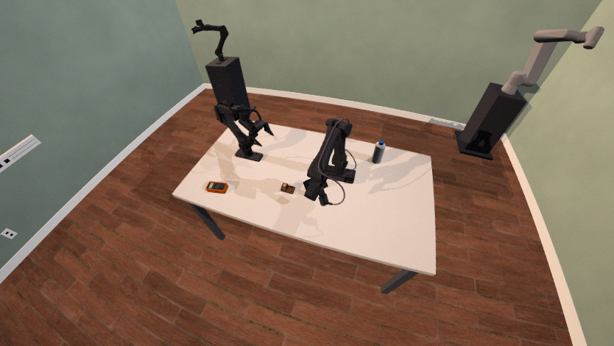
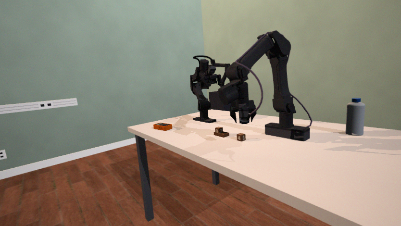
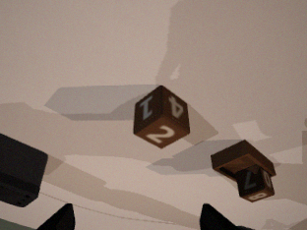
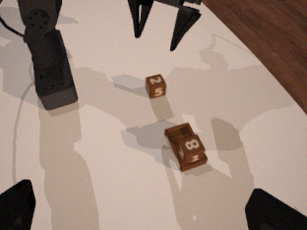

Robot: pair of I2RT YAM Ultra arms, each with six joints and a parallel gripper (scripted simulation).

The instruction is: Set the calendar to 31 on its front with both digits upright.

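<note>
Now: the brown tray 10 mm behind my left hand, 160 mm to the right of it and 100 mm below it.
</note>
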